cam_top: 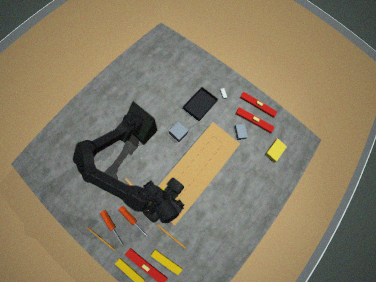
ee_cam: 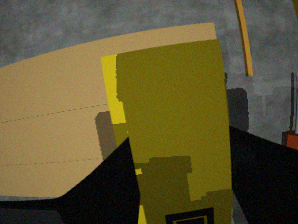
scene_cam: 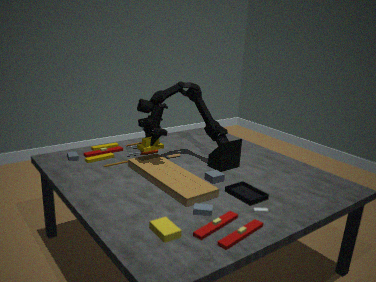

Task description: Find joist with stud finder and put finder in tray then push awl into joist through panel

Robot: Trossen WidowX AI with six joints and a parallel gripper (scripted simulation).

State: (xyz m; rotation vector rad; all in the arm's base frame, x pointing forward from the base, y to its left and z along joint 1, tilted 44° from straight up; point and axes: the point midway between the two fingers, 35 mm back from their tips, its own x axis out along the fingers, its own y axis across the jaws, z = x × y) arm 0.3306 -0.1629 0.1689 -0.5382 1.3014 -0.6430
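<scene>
My gripper tip is now 20 mm below the yellow stud finder and 20 mm past it. Also, from my gripper tip: black tray 530 mm to the left, 140 mm behind, 110 mm below; yellow block 530 mm to the left, 350 mm ahead, 110 mm below; awl 170 mm behind, 120 mm below, 40 mm to the right.
</scene>
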